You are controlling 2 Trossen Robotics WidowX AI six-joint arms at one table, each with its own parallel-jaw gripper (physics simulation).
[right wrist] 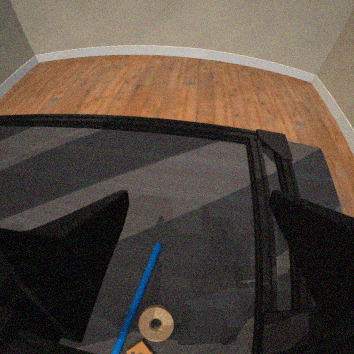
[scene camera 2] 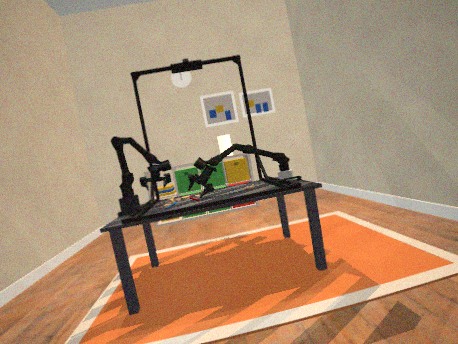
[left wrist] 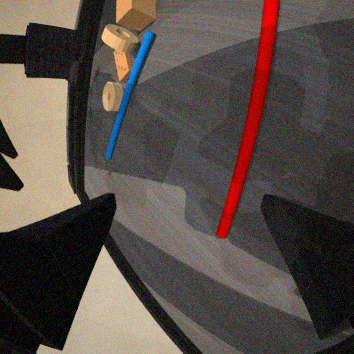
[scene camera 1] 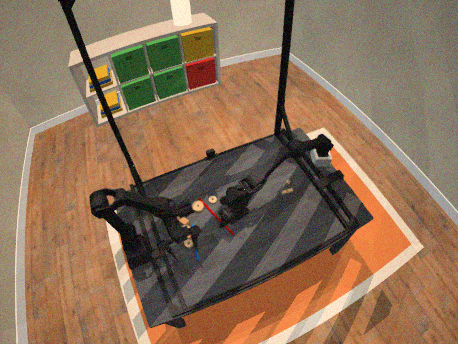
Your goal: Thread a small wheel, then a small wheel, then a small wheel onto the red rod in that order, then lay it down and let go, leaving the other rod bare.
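Frame: origin at the left arm's base, x up, y left, z back, level; centimetres.
Where they show: left gripper, fingertip midpoint: (scene camera 2: 194, 194) (left wrist: 190, 201) (scene camera 1: 225, 225); right gripper, fingertip midpoint: (right wrist: 201, 197) (scene camera 2: 156, 188) (left wrist: 17, 169) (scene camera 1: 187, 256); left arm's base, origin of the base link: (scene camera 2: 284, 170) (scene camera 1: 322, 152); right arm's base, origin of the base link: (scene camera 2: 128, 196) (left wrist: 26, 49) (scene camera 1: 133, 246).
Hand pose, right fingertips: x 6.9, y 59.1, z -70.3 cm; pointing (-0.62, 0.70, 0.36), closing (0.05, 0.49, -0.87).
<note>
Things, the pixels of their top centre, and the offset from my right fingertips. "spot": a spot on its surface instead.
- red rod, middle of its top: (left wrist: 262, 53) (scene camera 1: 215, 215) (scene camera 2: 193, 198) dx -12.7, dy -25.8, dz +10.2 cm
- blue rod, middle of its top: (left wrist: 119, 106) (right wrist: 129, 314) (scene camera 1: 194, 241) dx -12.7, dy -11.9, dz +0.6 cm
- small wheel, middle of its top: (right wrist: 155, 324) (left wrist: 107, 95) (scene camera 1: 188, 243) dx -12.3, dy -11.1, dz -2.4 cm
- wider wheel, middle of its top: (scene camera 1: 197, 205) dx -11.5, dy -31.0, dz +1.5 cm
- smaller wheel, middle of its top: (scene camera 1: 212, 199) dx -12.3, dy -35.1, dz +8.7 cm
- dotted block, middle of its top: (left wrist: 119, 60) dx -12.8, dy -15.8, dz -3.9 cm
- larger wooden block, surface spot: (left wrist: 136, 13) spot: dx -11.6, dy -21.9, dz -2.7 cm
The red rod (scene camera 1: 212, 213) (scene camera 2: 195, 198) (left wrist: 253, 110) lies bare on the table. The blue rod (scene camera 1: 197, 253) (left wrist: 131, 95) (right wrist: 137, 296) also lies bare, to its left in scene camera 1. A small wheel (scene camera 1: 188, 244) (left wrist: 113, 96) (right wrist: 167, 325) lies beside the blue rod; another wheel (left wrist: 120, 38) is tilted near a dotted block. A wider wheel (scene camera 1: 198, 206) and a smaller wheel (scene camera 1: 212, 199) lie near the red rod's far end. My left gripper (scene camera 1: 232, 217) (left wrist: 190, 201) is open and empty above the red rod. My right gripper (scene camera 1: 184, 233) (right wrist: 201, 197) is open and empty above the blue rod's area.
A dotted block (left wrist: 123, 65) (right wrist: 139, 348) and a larger wooden block (left wrist: 136, 13) lie by the blue rod. Small wooden pieces (scene camera 1: 287, 190) lie on the table's right part. Black frame bars (scene camera 1: 332, 192) run along the table's sides, with posts (scene camera 1: 285, 65) at the back.
</note>
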